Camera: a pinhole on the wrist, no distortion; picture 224 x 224 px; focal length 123.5 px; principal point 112.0 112.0 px. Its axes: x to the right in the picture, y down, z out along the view. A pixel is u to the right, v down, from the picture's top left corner.
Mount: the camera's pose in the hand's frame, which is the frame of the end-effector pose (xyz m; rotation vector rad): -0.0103 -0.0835 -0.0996 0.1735 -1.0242 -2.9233
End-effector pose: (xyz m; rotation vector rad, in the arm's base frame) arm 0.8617 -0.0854 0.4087 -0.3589 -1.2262 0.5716
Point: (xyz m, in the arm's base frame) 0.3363 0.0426 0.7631
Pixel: 45 188
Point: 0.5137 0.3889 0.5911
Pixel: 23 101
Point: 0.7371 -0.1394 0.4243
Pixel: 119 167
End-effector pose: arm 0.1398 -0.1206 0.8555 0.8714 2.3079 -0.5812
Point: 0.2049 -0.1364 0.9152
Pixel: 162 88
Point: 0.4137 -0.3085 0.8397
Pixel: 174 140
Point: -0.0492 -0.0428 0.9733
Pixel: behind the camera
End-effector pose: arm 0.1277 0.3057 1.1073 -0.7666 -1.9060 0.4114
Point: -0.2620 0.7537 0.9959
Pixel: 22 122
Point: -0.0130 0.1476 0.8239
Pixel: 185 164
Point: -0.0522 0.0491 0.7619
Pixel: 211 185
